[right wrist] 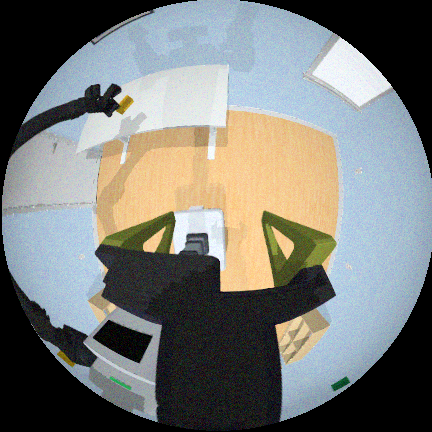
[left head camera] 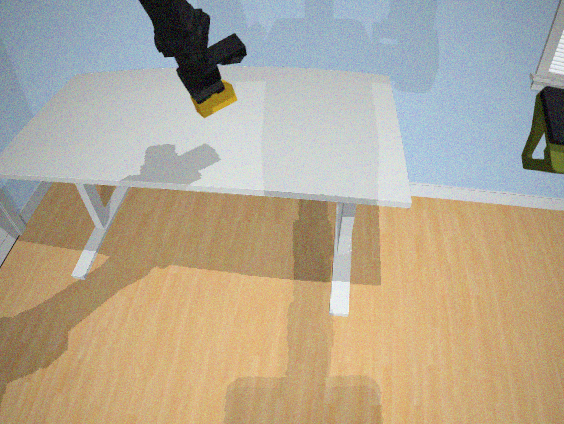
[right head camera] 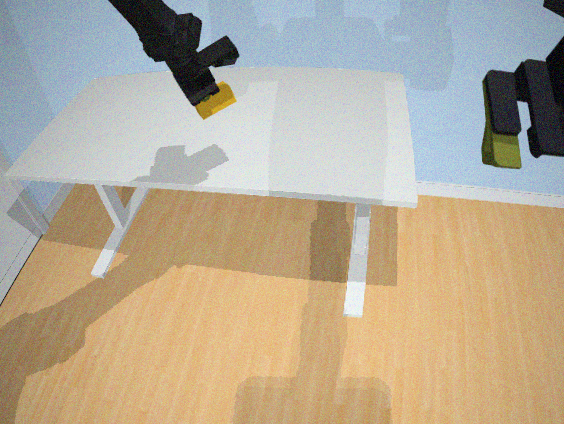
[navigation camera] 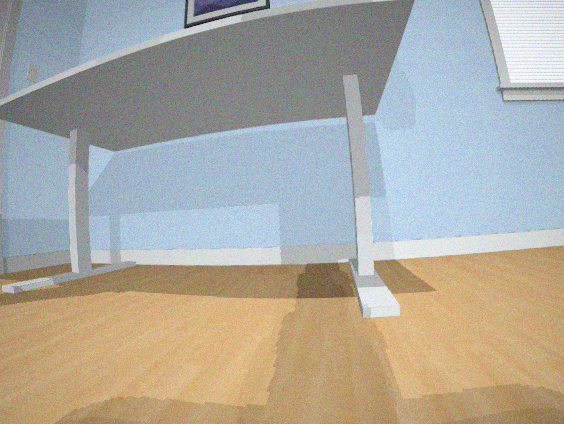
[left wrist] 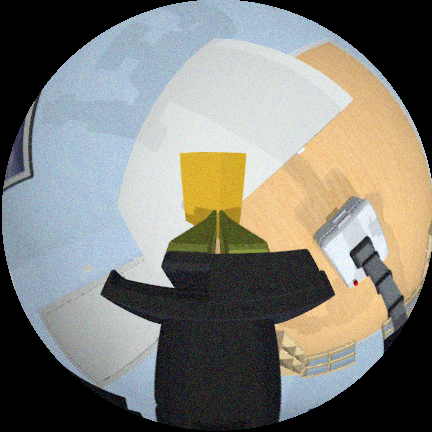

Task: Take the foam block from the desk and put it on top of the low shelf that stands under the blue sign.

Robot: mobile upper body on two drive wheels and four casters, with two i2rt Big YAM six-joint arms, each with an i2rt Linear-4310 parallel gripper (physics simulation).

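Frame: origin at the left arm's base, x ahead, y left, z up, level; metres.
Where they show: left gripper, fingertip midpoint: (right wrist: 119, 106) (left head camera: 207, 97) (right head camera: 206, 99) (left wrist: 217, 214); right gripper, fingertip midpoint: (right wrist: 217, 215) (left head camera: 562, 166) (right head camera: 531, 160).
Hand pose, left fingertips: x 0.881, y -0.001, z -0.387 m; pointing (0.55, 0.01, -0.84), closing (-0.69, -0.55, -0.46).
Note:
After its pixels a point has its place.
The yellow foam block (left head camera: 216, 106) @[x 0.881, y -0.019, z -0.413 m] (right head camera: 217, 105) @[x 0.884, y -0.024, z -0.409 m] (left wrist: 212, 180) @[x 0.904, y -0.028, z -0.378 m] (right wrist: 125, 104) @[x 0.890, y -0.030, z -0.400 m] is in the fingers of my left gripper (left head camera: 209, 95) @[x 0.881, y -0.001, z -0.387 m] (left wrist: 217, 214) @[x 0.881, y -0.001, z -0.387 m] (right wrist: 119, 106) @[x 0.881, y -0.001, z -0.387 m], which is shut on it. Both hang above the white desk (left head camera: 325, 135) @[x 1.139, y -0.299, z -0.690 m] (right head camera: 335, 135) @[x 1.136, y -0.303, z -0.690 m] (left wrist: 250, 95) @[x 1.122, y -0.254, z -0.690 m] (right wrist: 195, 95) @[x 1.138, y -0.337, z -0.690 m] (navigation camera: 225, 75) @[x 1.131, y -0.009, z -0.715 m], and their shadow falls on its top. My right gripper (right wrist: 217, 215) @[x 0.345, y -0.452, z -0.134 m] is wide open and empty, off to the right of the desk in the head camera views. The blue sign cannot be made out, and I cannot tell which shelf is the low one under it.
Wooden shelf units show near the bottom of both wrist views, one shelf unit (right wrist: 316, 321) @[x -1.437, y -1.839, z -0.979 m] at the lower right. A green sign (right wrist: 340, 384) is on the wall near it. My white base (left wrist: 350, 220) @[x 0.304, y -0.264, z -1.157 m] stands on the floor in front of the desk. A window is at the right.

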